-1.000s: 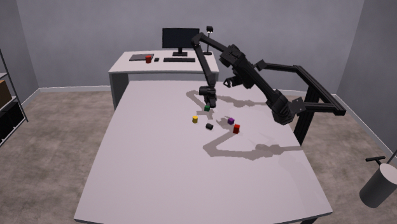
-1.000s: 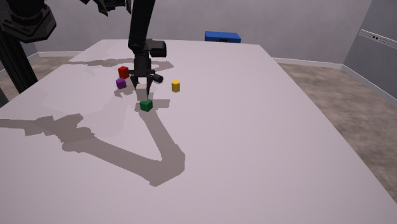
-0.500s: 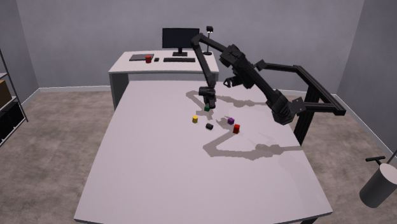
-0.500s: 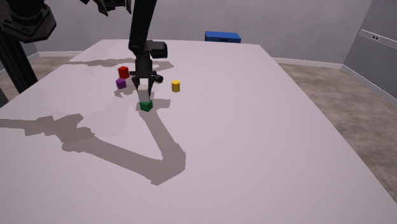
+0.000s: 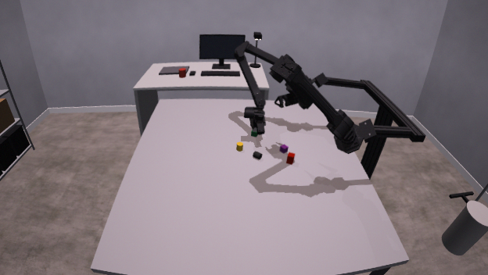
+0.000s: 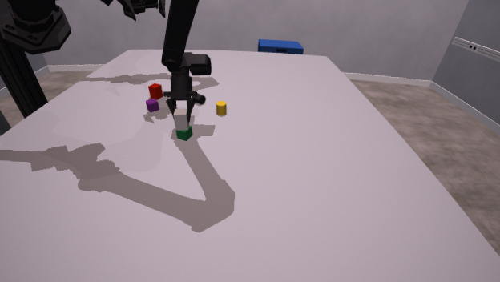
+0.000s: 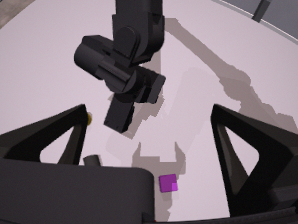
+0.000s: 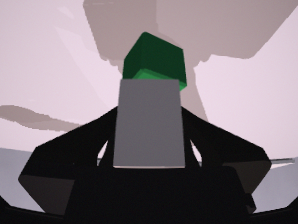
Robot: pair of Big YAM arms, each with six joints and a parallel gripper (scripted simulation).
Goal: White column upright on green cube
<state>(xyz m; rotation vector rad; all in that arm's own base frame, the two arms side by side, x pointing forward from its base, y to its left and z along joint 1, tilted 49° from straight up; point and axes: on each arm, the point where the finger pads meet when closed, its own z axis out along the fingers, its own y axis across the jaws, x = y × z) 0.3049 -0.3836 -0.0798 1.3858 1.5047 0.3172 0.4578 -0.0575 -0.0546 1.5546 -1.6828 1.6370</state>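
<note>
The white column is 10 mm above my right hand. Also, from my right hand: yellow cylinder 150 mm to the left, 130 mm ahead, 40 mm below; black cylinder 250 mm to the left, 50 mm below, 30 mm ahead; green cube 50 mm below.
</note>
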